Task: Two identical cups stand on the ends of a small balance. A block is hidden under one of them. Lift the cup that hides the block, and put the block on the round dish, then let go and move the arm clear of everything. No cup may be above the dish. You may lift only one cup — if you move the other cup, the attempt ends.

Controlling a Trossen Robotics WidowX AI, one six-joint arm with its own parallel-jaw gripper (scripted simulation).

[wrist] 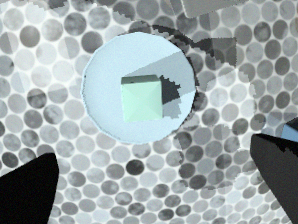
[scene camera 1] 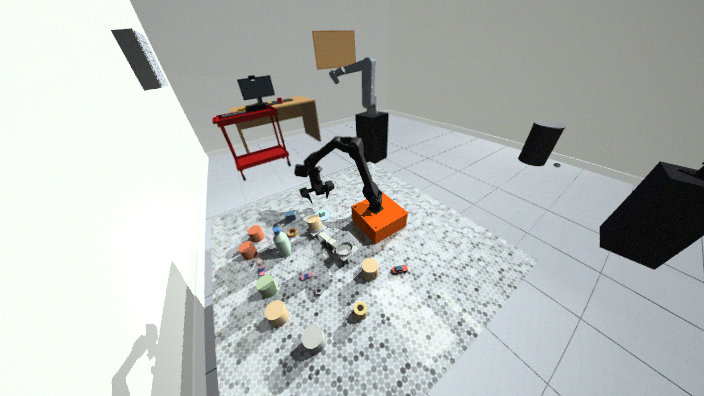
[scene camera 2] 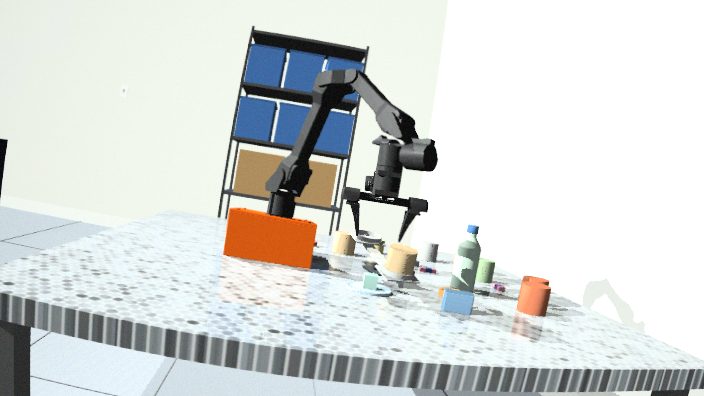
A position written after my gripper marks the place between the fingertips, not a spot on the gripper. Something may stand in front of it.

My gripper (scene camera 2: 377, 239) is open and holds nothing. I also see a tan cup (scene camera 2: 401, 259), a mint block (wrist: 141, 96) and a balance beam (scene camera 2: 368, 239).
My gripper is seen too in the wrist view (wrist: 157, 154).
